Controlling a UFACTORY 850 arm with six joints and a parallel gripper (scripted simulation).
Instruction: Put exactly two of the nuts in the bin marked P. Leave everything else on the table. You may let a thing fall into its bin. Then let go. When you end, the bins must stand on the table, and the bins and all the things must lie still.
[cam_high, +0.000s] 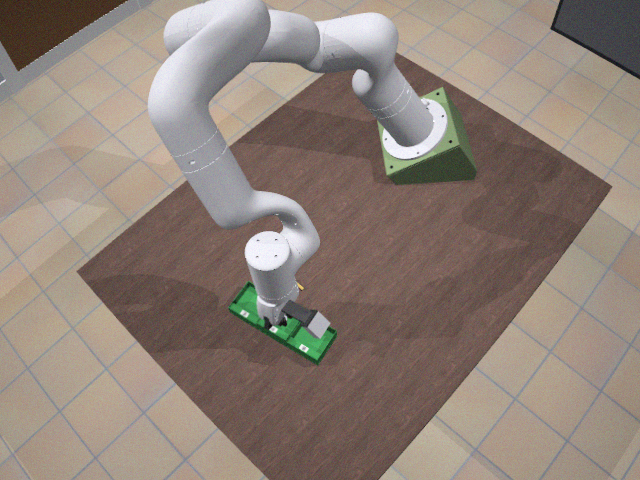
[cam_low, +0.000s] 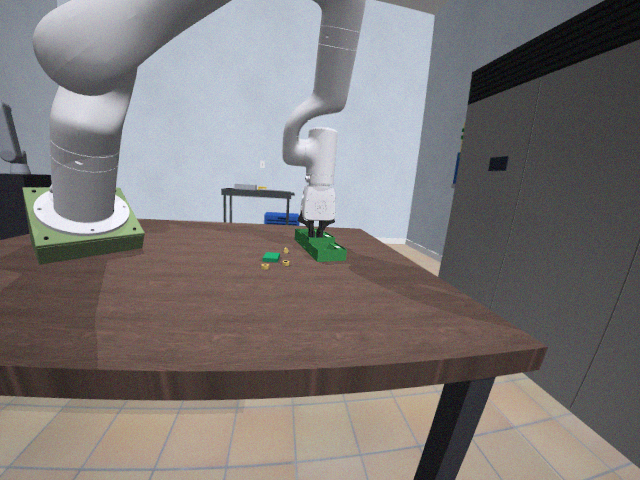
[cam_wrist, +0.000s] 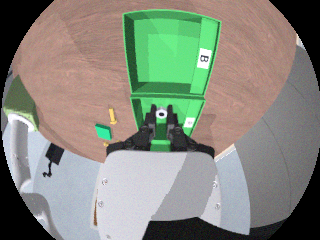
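Now: the green three-compartment bin 20 mm below my hand and 10 mm ahead of it. From my hand the other things lie so: grey nut 20 mm below; then green block 140 mm behind, 110 mm to the right, 40 mm below; then yellow bolt 100 mm behind, 40 mm to the right, 40 mm below.
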